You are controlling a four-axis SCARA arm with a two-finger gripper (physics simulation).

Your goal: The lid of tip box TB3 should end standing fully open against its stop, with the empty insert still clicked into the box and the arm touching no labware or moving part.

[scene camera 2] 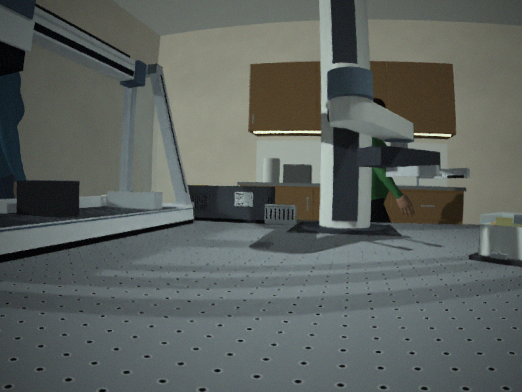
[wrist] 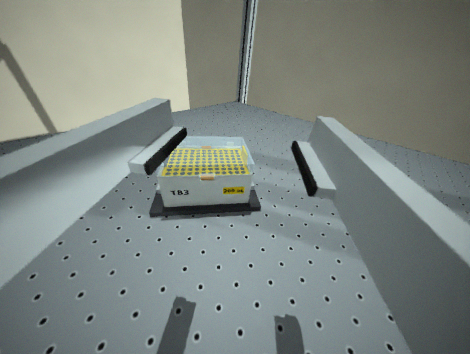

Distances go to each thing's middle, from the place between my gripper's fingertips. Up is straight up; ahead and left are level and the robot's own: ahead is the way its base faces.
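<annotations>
Clear lid (wrist: 205, 156): my gripper 6 cm short of it, 10 cm to the right of it, 8 cm above it. Tip box TB3 (wrist: 175, 195): from my hand 6 cm ahead, 10 cm to the left, 11 cm below.
</annotations>
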